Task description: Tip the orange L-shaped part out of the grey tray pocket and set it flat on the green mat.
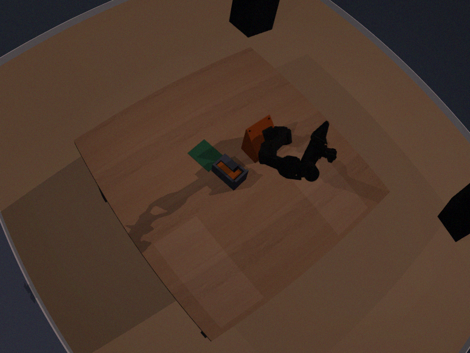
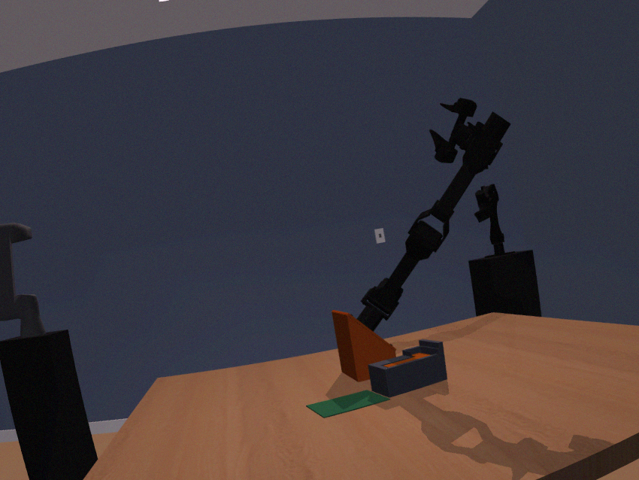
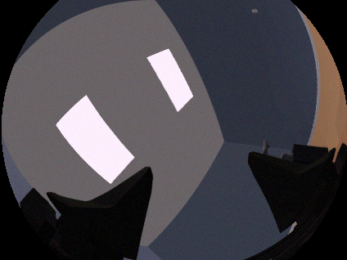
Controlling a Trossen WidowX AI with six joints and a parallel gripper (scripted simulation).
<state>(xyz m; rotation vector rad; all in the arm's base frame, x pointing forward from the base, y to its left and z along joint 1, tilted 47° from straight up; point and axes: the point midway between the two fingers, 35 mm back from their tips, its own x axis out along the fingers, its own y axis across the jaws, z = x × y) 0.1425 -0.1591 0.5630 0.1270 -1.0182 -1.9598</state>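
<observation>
The orange L-shaped part is 60 cm below my gripper tip, 25 cm to the right of it and 18 cm ahead of it. Also, from my gripper tip: green mat 66 cm below, 41 cm to the right, 21 cm ahead.
</observation>
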